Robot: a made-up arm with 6 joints.
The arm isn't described. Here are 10 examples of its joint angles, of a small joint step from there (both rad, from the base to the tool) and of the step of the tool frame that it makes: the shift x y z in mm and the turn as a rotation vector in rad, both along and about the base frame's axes.
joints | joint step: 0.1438 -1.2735 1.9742 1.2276 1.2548 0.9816 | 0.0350 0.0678 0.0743 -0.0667 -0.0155 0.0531
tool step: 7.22 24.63 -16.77 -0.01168 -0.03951 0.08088
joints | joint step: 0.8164 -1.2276 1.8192 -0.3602 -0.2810 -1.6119 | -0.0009 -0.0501 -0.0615 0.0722 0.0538 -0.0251
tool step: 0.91 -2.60 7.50 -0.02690 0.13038 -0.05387
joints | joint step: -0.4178 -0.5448 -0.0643 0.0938 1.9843 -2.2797 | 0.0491 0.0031 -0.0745 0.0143 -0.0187 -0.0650
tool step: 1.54 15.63 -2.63 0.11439 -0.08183 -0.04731
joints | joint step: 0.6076 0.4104 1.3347 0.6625 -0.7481 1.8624 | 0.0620 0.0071 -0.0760 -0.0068 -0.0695 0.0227
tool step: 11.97 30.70 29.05 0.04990 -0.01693 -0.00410
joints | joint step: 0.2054 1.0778 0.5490 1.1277 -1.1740 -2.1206 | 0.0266 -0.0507 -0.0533 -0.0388 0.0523 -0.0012
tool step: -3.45 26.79 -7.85 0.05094 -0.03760 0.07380
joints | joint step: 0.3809 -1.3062 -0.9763 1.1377 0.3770 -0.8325 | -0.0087 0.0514 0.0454 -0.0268 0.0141 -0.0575
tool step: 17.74 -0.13 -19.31 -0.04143 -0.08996 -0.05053
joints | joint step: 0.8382 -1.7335 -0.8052 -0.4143 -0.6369 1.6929 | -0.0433 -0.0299 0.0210 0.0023 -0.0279 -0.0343
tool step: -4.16 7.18 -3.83 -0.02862 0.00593 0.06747
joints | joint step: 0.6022 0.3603 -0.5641 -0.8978 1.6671 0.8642 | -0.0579 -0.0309 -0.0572 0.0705 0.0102 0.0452
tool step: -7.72 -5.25 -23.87 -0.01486 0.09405 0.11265
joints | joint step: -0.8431 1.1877 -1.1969 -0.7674 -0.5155 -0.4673 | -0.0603 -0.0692 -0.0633 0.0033 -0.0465 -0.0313
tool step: -10.82 -15.87 16.48 -0.05292 0.08990 -0.04432
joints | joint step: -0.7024 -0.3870 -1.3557 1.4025 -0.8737 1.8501 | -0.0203 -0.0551 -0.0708 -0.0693 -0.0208 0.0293
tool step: -4.86 -12.57 19.99 -0.02960 -0.03917 -0.04573
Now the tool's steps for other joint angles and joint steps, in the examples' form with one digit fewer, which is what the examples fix.
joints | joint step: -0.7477 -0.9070 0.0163 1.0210 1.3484 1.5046 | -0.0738 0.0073 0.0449 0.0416 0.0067 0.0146
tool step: 3.4 -13.0 24.8 -0.1114 0.0594 -0.0139
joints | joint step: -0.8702 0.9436 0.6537 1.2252 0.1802 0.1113 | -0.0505 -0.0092 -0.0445 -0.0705 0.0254 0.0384
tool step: -9.4 0.0 -2.2 -0.0541 0.0052 0.0610
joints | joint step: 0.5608 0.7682 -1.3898 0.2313 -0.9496 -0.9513 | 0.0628 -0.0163 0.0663 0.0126 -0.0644 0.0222
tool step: -1.7 14.5 13.1 -0.0095 0.1042 -0.0611
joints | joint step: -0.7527 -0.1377 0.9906 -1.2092 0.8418 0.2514 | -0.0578 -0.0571 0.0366 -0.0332 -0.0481 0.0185
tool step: -25.8 -11.6 16.9 -0.0895 0.0190 0.0121
